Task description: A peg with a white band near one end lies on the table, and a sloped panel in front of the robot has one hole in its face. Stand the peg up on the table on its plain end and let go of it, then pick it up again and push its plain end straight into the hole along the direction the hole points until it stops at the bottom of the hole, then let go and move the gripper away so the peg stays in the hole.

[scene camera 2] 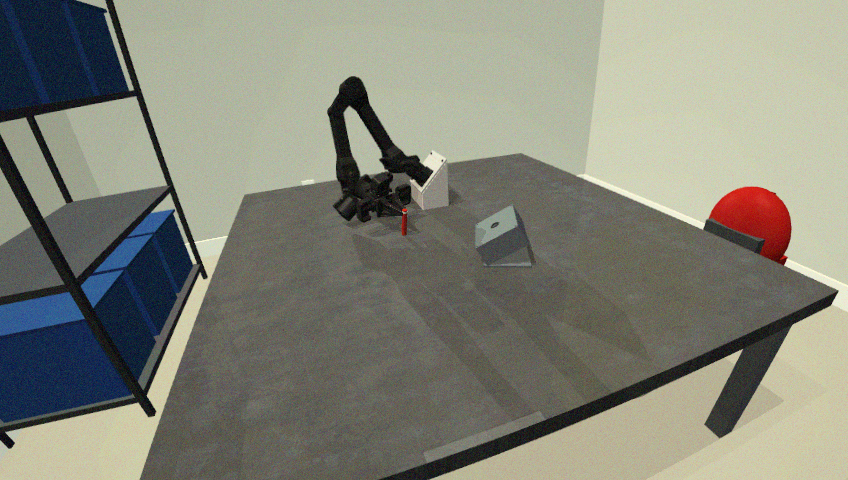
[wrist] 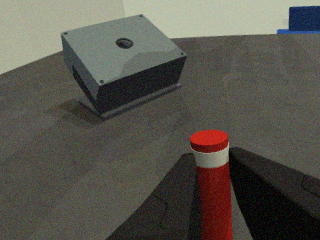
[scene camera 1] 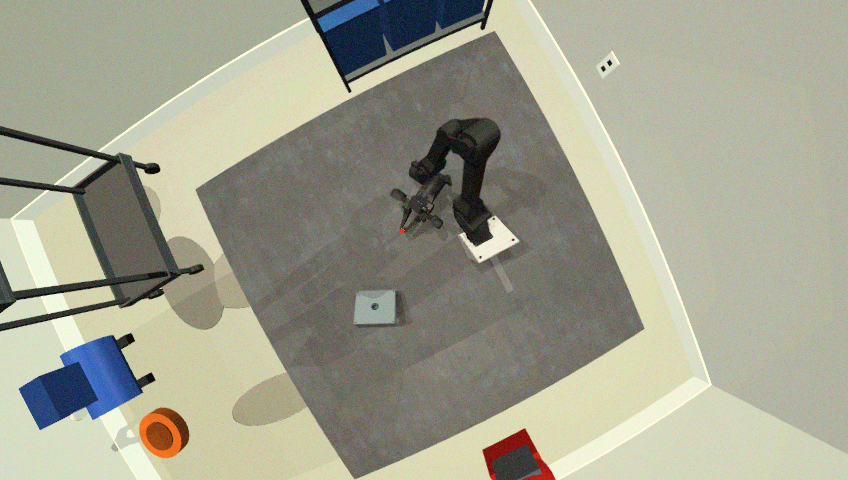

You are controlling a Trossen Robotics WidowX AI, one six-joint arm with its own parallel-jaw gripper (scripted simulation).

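Observation:
A grey sloped panel is visible, as is my gripper. The gripper appears in scene camera 1 and in the wrist view.

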